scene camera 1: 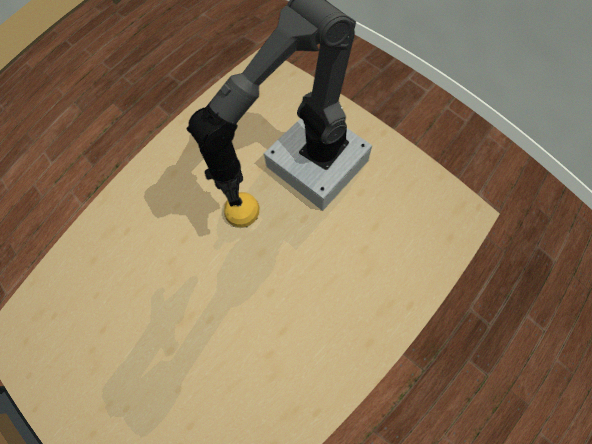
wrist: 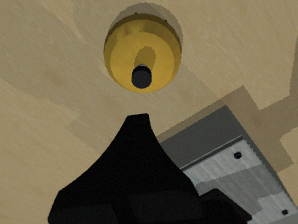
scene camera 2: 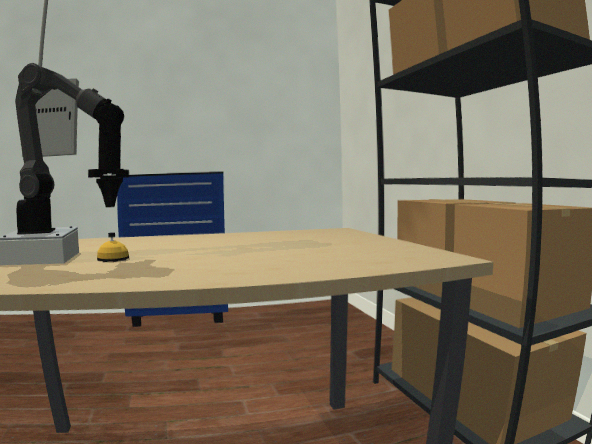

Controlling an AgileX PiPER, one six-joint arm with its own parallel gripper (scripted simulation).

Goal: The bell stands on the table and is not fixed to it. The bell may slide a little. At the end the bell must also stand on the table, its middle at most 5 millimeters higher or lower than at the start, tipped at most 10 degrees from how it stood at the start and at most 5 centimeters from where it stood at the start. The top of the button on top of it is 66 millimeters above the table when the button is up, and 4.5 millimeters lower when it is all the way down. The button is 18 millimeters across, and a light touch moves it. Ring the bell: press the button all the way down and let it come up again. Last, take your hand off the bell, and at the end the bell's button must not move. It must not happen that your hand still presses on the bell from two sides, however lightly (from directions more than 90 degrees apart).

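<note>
The gripper appears in the pictures, together with a bell. Scene camera 1 shows the gripper, and so does the wrist view.
</note>
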